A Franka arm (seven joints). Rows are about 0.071 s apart.
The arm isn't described. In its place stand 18 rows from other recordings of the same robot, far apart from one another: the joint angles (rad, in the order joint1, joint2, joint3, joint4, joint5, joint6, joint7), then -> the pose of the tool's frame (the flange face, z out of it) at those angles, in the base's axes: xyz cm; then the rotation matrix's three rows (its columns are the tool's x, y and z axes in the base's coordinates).
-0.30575, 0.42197, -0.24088, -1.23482, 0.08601, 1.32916, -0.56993 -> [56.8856, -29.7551, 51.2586], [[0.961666, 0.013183, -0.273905], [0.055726, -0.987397, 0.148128], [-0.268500, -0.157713, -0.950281]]
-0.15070, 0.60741, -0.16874, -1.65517, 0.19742, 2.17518, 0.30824 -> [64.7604, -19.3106, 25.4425], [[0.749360, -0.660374, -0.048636], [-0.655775, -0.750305, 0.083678], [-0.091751, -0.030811, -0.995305]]
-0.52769, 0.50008, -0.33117, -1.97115, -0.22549, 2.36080, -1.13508 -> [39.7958, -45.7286, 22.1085], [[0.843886, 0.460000, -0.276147], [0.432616, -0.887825, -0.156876], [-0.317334, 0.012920, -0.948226]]
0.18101, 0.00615, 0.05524, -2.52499, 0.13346, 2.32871, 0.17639 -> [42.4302, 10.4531, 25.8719], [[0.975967, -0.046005, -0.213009], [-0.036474, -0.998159, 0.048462], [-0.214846, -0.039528, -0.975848]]
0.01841, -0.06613, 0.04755, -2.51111, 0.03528, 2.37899, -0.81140 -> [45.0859, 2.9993, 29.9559], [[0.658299, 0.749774, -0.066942], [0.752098, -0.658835, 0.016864], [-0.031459, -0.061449, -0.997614]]
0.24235, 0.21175, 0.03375, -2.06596, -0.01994, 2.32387, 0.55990 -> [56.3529, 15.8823, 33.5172], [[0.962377, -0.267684, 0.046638], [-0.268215, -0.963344, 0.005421], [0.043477, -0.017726, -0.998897]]
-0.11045, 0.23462, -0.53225, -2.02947, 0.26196, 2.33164, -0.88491 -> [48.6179, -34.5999, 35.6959], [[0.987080, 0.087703, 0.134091], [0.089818, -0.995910, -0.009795], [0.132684, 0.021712, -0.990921]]
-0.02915, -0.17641, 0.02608, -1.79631, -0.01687, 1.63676, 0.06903 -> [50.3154, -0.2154, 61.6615], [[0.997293, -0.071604, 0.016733], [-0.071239, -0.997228, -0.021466], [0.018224, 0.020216, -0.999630]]
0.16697, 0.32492, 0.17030, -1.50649, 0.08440, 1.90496, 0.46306 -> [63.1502, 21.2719, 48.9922], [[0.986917, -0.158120, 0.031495], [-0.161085, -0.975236, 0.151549], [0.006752, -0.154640, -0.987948]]
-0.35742, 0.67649, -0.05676, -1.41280, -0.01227, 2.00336, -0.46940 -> [65.7372, -28.1498, 29.5575], [[0.992742, 0.071872, -0.096428], [0.071280, -0.997410, -0.009579], [-0.096866, 0.002636, -0.995294]]
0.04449, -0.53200, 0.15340, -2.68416, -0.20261, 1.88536, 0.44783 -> [33.1561, 4.7677, 37.9405], [[0.966037, -0.154256, -0.207312], [-0.213718, -0.927916, -0.305445], [-0.145251, 0.339378, -0.929368]]
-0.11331, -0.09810, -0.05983, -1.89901, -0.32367, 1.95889, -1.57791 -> [53.6408, -11.6227, 55.9579], [[0.084819, 0.989629, 0.115931], [0.948544, -0.044573, -0.313492], [-0.305073, 0.136556, -0.942487]]
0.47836, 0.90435, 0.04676, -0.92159, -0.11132, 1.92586, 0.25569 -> [69.4667, 37.6538, 34.9271], [[0.953180, 0.276771, 0.121840], [0.279988, -0.959954, -0.009783], [0.114254, 0.043439, -0.992501]]
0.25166, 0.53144, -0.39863, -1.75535, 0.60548, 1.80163, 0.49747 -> [61.5889, -2.4871, 26.2652], [[0.535199, -0.794547, -0.286806], [-0.673875, -0.606322, 0.422216], [-0.509367, -0.032698, -0.859928]]
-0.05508, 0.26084, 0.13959, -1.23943, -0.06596, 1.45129, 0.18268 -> [61.9835, 3.1662, 61.6509], [[0.993246, -0.107288, -0.044183], [-0.108796, -0.993507, -0.033264], [-0.040327, 0.037846, -0.998470]]
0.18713, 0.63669, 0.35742, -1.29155, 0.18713, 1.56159, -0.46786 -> [60.3911, 32.6364, 37.5821], [[0.550899, 0.696223, -0.460201], [0.826288, -0.532515, 0.183512], [-0.117299, -0.481355, -0.868642]]
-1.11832, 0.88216, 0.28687, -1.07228, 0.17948, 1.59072, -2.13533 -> [45.6830, -56.9147, 29.3309], [[0.328774, 0.938483, 0.105633], [0.804024, -0.336822, 0.489996], [0.495432, -0.076167, -0.865301]]
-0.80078, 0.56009, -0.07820, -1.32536, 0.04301, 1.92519, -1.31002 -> [47.1091, -54.5249, 41.3934], [[0.908955, 0.416089, 0.025899], [0.416772, -0.908438, -0.032283], [0.010095, 0.040138, -0.999143]]
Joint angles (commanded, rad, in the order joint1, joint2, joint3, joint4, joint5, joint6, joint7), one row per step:
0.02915, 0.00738, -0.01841, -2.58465, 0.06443, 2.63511, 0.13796
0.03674, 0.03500, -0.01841, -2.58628, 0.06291, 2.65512, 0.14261
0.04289, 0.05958, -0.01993, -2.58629, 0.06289, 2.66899, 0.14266
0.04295, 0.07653, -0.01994, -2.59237, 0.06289, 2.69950, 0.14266
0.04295, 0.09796, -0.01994, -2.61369, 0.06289, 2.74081, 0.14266
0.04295, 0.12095, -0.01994, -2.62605, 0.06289, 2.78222, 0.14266
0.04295, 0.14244, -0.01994, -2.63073, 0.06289, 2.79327, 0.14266
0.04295, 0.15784, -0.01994, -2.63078, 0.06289, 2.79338, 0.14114
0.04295, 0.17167, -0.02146, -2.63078, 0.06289, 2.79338, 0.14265
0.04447, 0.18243, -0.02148, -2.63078, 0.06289, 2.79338, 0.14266
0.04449, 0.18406, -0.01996, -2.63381, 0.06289, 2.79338, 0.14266
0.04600, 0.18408, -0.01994, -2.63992, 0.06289, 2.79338, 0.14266
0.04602, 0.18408, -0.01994, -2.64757, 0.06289, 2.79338, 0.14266
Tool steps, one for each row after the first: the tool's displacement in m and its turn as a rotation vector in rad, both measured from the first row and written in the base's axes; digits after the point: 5 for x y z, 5 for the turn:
-0.00075, 0.00322, -0.01111, -0.00233, 0.00938, 0.00361
-0.00150, 0.00511, -0.02084, -0.00387, 0.02009, 0.00780
-0.00241, 0.00482, -0.02772, -0.00575, 0.01263, 0.00696
-0.00921, 0.00426, -0.04053, -0.00854, 0.01410, 0.00585
-0.01283, 0.00378, -0.05077, -0.01125, 0.00806, 0.00483
-0.01643, 0.00355, -0.06053, -0.01263, 0.02317, 0.00466
-0.01853, 0.00346, -0.06717, -0.01330, 0.03846, 0.00627
-0.02049, 0.00270, -0.07309, -0.01404, 0.05232, 0.00334
-0.02208, 0.00327, -0.07769, -0.01454, 0.06306, 0.00489
-0.02369, 0.00391, -0.07925, -0.01444, 0.06772, 0.00643
-0.02644, 0.00448, -0.08100, -0.01463, 0.07383, 0.00798
-0.02988, 0.00439, -0.08315, -0.01480, 0.08148, 0.00802

